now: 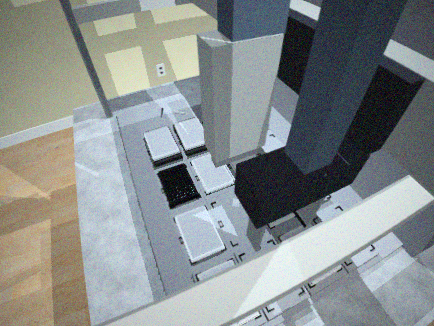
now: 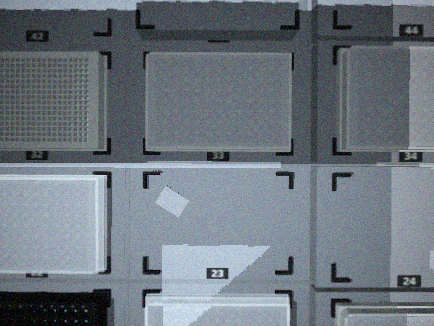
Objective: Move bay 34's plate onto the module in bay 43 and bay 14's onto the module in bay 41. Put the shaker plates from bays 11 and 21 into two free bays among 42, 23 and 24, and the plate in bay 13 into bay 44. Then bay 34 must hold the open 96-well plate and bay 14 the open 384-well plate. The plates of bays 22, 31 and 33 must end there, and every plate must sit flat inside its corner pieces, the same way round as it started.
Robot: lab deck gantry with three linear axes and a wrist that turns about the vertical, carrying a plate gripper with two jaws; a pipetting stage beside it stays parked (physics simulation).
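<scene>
My gripper is open and empty; one jaw shows, the arm and a beam hide the other. It is above the bay 33 plate, which is lidded and inside its corners. Bay 34's lidded plate is to its right, the open 384-well plate in bay 32. The black 96-well plate is in bay 12. Lidded plates in bay 22, bay 13 and bay 14 show. The shaker plates stand on dark bases. Bay 43's module shows partly.
Bays 23 and 24 hold no plate. Parts of bay 42 and bay 44 show at the top. The pale pipetting stage stands behind the gripper. A pale beam crosses the front.
</scene>
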